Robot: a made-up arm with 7 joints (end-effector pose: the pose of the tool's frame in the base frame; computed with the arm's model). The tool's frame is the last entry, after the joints. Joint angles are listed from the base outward.
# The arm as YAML. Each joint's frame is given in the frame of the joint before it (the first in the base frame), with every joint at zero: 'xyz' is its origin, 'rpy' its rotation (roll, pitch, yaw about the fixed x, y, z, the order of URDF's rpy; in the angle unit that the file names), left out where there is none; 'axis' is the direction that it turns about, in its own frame. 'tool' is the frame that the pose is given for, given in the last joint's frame.
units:
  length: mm
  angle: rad
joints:
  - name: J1
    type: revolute
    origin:
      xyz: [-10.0, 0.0, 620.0]
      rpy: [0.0, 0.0, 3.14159]
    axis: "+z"
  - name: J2
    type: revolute
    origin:
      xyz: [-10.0, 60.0, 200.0]
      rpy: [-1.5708, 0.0, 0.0]
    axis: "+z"
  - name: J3
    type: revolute
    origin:
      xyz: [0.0, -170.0, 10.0]
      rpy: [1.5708, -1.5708, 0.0]
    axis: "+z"
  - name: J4
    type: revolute
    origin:
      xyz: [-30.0, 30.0, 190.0]
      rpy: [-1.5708, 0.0, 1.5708]
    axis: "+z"
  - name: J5
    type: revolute
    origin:
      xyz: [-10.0, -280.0, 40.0]
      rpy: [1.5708, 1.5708, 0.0]
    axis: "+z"
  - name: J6
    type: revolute
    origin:
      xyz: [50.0, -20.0, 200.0]
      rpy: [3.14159, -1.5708, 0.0]
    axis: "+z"
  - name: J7
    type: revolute
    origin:
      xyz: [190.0, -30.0, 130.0]
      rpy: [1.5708, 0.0, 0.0]
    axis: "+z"
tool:
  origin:
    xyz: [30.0, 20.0, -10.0]
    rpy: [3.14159, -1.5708, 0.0]
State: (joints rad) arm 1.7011 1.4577 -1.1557 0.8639 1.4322 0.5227 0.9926
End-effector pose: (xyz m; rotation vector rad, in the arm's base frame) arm 0.7511 -0.5076 1.1020 -1.9952 -0.2901 -1.8717
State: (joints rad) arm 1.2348 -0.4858 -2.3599 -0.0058 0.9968 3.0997 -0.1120
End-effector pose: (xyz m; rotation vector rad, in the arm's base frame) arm 0.1582 0.1026 1.4457 -0.2129 -2.9263 0.5335
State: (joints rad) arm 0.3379 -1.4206 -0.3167 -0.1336 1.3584 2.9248 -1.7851
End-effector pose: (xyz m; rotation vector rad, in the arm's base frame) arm 0.6739 0.0884 0.8315 -0.3346 -0.4994 -1.0812
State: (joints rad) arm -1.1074 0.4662 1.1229 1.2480 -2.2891 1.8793 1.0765
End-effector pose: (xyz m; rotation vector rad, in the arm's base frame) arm 0.2623 0.5345 1.2365 -1.6735 -0.4182 0.0664
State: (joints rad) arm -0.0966 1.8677 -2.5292 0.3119 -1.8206 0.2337 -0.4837
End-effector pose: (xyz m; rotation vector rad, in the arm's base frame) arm -1.0651 -0.1510 0.5322 -2.1139 -1.9756 1.1447
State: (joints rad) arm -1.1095 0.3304 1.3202 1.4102 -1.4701 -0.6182 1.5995
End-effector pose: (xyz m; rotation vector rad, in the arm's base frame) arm 0.4227 0.2423 1.5092 0.1871 -0.3697 -1.9165
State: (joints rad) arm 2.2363 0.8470 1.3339 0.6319 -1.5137 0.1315 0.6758
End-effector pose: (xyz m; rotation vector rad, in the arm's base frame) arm 0.3238 -0.7386 1.4937 1.0409 -0.3934 1.9599
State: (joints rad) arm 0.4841 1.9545 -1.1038 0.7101 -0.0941 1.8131 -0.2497
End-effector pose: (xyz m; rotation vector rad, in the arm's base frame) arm -0.6047 -0.5593 0.4602 1.0322 -1.9082 -1.5992
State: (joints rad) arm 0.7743 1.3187 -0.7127 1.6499 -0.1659 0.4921 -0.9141
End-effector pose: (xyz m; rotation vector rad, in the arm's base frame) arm 0.1970 -0.6426 1.4148 -0.3032 -0.0369 0.3922
